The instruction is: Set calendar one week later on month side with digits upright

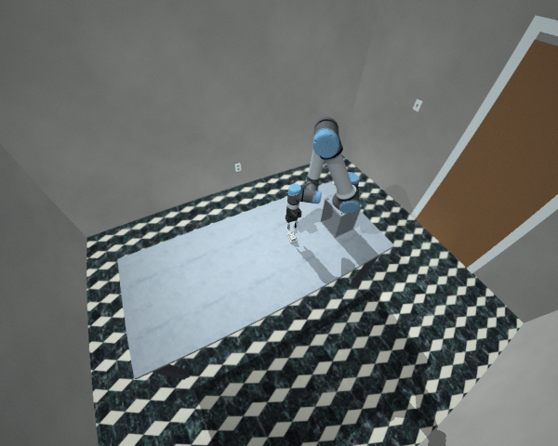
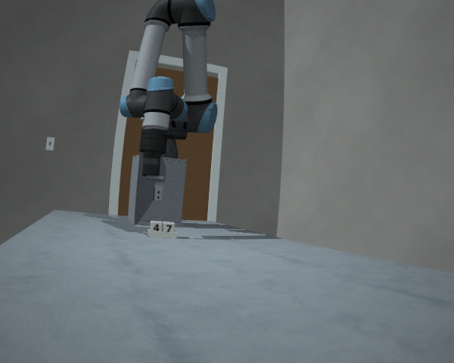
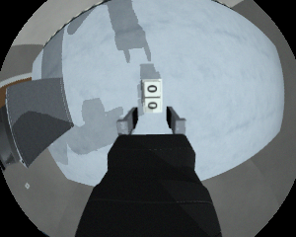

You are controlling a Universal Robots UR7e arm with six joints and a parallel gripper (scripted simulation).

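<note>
Now: the white calendar tray 110 mm below my hand and 20 mm to the left of it.
</note>
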